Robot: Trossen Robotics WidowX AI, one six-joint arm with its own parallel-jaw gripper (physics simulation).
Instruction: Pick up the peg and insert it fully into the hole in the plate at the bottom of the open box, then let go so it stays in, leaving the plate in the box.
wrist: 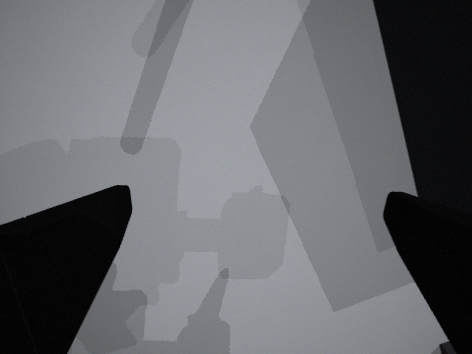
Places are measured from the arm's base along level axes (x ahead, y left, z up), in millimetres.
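Where they show: gripper, fingertip midpoint: (258, 201).
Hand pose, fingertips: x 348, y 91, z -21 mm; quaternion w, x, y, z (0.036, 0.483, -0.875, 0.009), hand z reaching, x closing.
Note:
After its pixels a point has its place.
My gripper (258, 201) {x 348, y 91, z -21 mm} is open and empty, its two black fingers wide apart at the left and right of the wrist view. Between and beyond them is a pale grey surface (220, 75) {x 381, y 84, z -122 mm}. The red peg, the plate and its hole do not show in this view. A narrow, round-ended shadow (152, 85) {x 397, y 122, z -122 mm}, doubled near the top, lies on the surface at the upper left. The box cannot be made out for certain.
A very dark area (435, 90) {x 322, y -7, z -80 mm} with a straight slanting edge fills the upper right; what it is cannot be told. Broad angular shadows (295, 150) {x 313, y 66, z -122 mm} lie beside it. Arm-shaped shadows (252, 235) {x 269, y 125, z -122 mm} lie between the fingers. A small dark corner (446, 348) {x 49, y 29, z -116 mm} shows at the bottom right.

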